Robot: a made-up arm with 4 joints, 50 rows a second.
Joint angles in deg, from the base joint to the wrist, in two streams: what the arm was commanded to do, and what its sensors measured. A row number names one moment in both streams.
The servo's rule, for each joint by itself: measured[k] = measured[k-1] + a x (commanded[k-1-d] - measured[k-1]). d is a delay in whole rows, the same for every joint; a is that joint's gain. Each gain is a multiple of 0.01, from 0.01 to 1. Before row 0 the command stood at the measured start. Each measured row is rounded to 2 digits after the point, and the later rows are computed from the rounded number. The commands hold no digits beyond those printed.
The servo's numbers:
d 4
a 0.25 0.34 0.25 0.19
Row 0, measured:
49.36 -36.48 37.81 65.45
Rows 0 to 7, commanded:
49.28 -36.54 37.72 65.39
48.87 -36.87 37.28 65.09
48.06 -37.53 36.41 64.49
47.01 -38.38 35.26 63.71
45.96 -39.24 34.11 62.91
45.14 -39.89 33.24 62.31
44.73 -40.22 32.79 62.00
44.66 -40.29 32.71 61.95
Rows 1 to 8, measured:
49.36 -36.48 37.81 65.45
49.36 -36.48 37.81 65.45
49.36 -36.48 37.81 65.45
49.36 -36.48 37.81 65.45
49.34 -36.50 37.79 65.44
49.22 -36.63 37.66 65.37
48.93 -36.94 37.35 65.20
48.45 -37.43 36.83 64.92

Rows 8 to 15, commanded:
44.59 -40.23 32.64 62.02
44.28 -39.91 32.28 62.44
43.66 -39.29 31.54 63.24
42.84 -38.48 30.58 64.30
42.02 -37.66 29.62 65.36
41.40 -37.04 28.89 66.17
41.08 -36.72 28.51 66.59
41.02 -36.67 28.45 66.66
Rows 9 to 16, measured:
47.83 -38.05 36.15 64.54
47.16 -38.68 35.42 64.12
46.55 -39.20 34.76 63.72
46.08 -39.57 34.25 63.38
45.71 -39.79 33.85 63.12
45.35 -39.83 33.46 62.99
44.93 -39.65 32.98 63.04
44.41 -39.25 32.38 63.28

